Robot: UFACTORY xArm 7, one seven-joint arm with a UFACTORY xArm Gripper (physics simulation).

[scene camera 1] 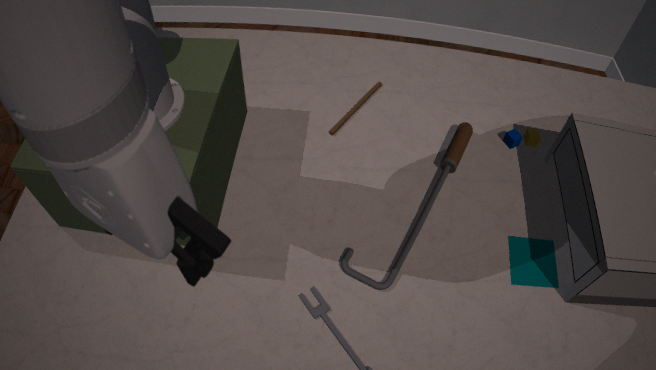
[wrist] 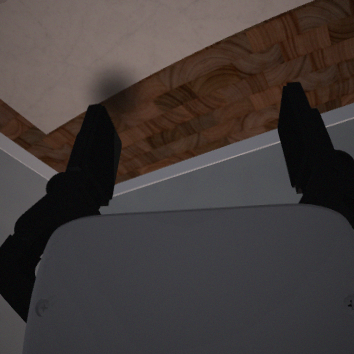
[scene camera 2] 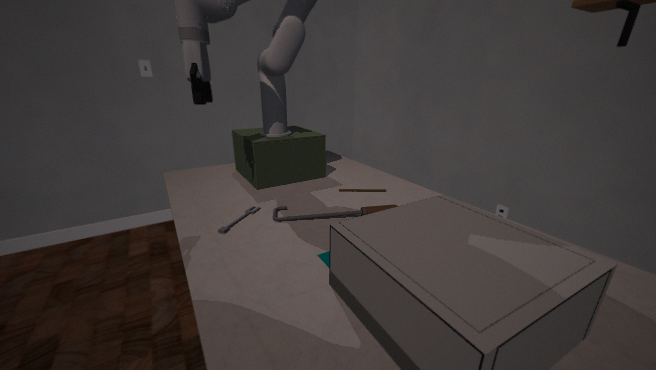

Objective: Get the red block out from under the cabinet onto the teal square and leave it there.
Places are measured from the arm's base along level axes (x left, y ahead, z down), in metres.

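Pixels of known places: gripper, fingertip midpoint: (scene camera 1: 158,245) (wrist: 193,113) (scene camera 2: 204,103); arm's base, link origin: (scene camera 2: 275,134).
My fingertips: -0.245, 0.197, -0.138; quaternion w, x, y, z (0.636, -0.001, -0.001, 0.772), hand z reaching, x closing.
For each thing: its top centre in the pictures, then the offset to it from my fingertips, as dx, dy, dz. "*": a spot on its surface instead.
- white cabinet, top centre: (scene camera 2: 455,241) +0.375, +0.644, +0.183
- teal square, surface spot: (scene camera 1: 532,272) (scene camera 2: 335,261) * +0.242, +0.450, +0.318
- hooked metal rod with a brown handle, surface spot: (scene camera 1: 457,147) (scene camera 2: 374,206) * +0.439, +0.280, +0.286
- blue cube, top centre: (scene camera 1: 514,134) +0.518, +0.395, +0.293
- yellow cube, top centre: (scene camera 1: 534,133) +0.537, +0.438, +0.293
- thin wooden stick, top centre: (scene camera 1: 357,105) (scene camera 2: 362,189) +0.504, +0.079, +0.311
- grey two-pronged fork, top centre: (scene camera 1: 339,335) (scene camera 2: 240,216) +0.060, +0.161, +0.310
The white cabinet (scene camera 1: 630,190) (scene camera 2: 465,260) stands at the right in scene camera 1, its open front facing the arm's side. The red block does not show in any view. The teal square (scene camera 1: 532,272) (scene camera 2: 325,258) lies flat on the table before the cabinet's near front corner. A hooked metal rod with a brown handle (scene camera 1: 457,147) (scene camera 2: 377,210) lies between the arm and the cabinet. My gripper (scene camera 1: 205,262) (scene camera 2: 202,103) (wrist: 193,113) is open and empty, high above the table beside the green base box, far from the cabinet.
A blue cube (scene camera 1: 512,139) and a yellow cube (scene camera 1: 532,137) sit by the cabinet's far front corner. A thin wooden stick (scene camera 1: 356,108) (scene camera 2: 362,190) and a grey two-pronged fork (scene camera 1: 341,340) (scene camera 2: 240,220) lie on the table. The green box (scene camera 1: 227,130) (scene camera 2: 292,162) carries the arm.
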